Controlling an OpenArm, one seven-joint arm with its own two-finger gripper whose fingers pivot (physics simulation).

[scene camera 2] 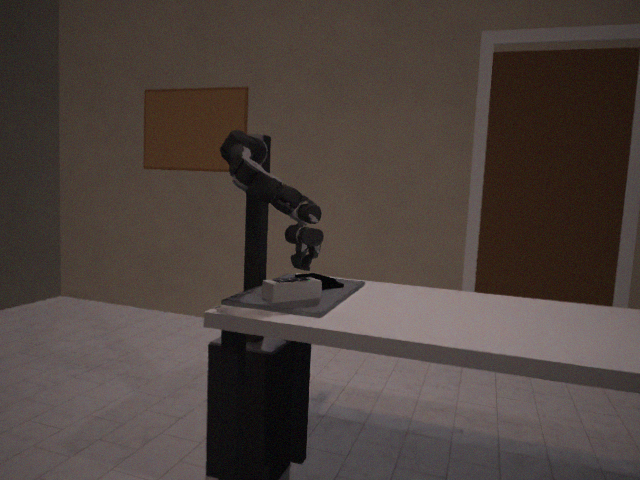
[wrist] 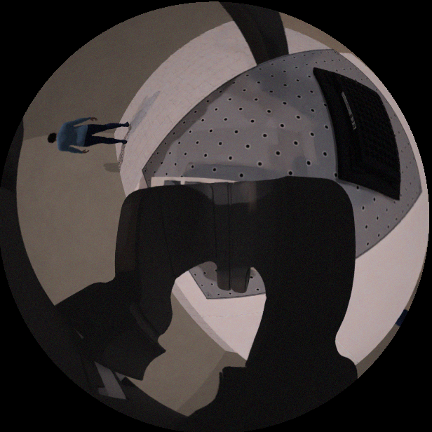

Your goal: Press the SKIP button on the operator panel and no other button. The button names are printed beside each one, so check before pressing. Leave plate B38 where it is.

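Observation:
The operator panel, a pale box (scene camera 2: 292, 291) (wrist: 179, 179) with dark markings on top, stands on a grey perforated board (scene camera 2: 333, 298) (wrist: 240, 144). In the wrist view its far edge shows, and the fingers hide most of it. Its button names cannot be read. My gripper (scene camera 2: 302, 266) (wrist: 237, 238) is shut and empty, pointing down a little above the panel; its exact place over the buttons cannot be told. A black gridded slab (scene camera 2: 331, 282) (wrist: 370, 135) lies on the board beside the panel. No B38 label can be read, so I cannot tell whether it is the plate.
The board lies at one end of the long white table (scene camera 2: 439, 320) (wrist: 387, 265). The arm's dark post (scene camera 2: 255, 232) stands behind that end. A person in blue (wrist: 72, 136) is in the wrist view, on the floor away from the table.

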